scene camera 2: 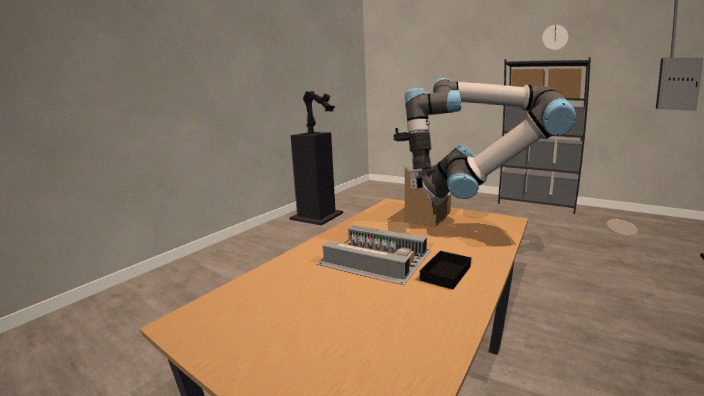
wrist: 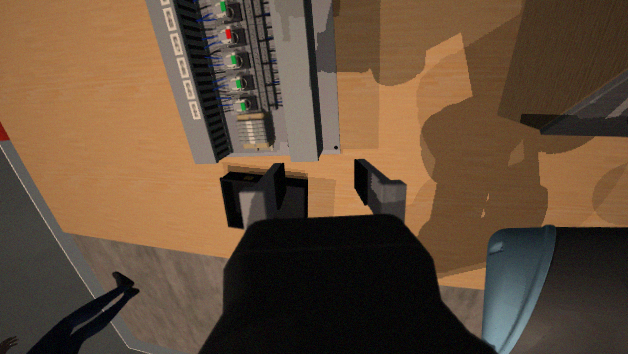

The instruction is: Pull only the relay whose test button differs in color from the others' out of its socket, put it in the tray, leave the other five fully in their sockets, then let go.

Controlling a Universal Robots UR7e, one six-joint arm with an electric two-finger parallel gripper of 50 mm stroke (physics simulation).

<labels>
My gripper shows in scene camera 2 and in the wrist view. One and the same spot on my gripper: [scene camera 2: 416, 179] is [wrist: 276, 205].
</labels>
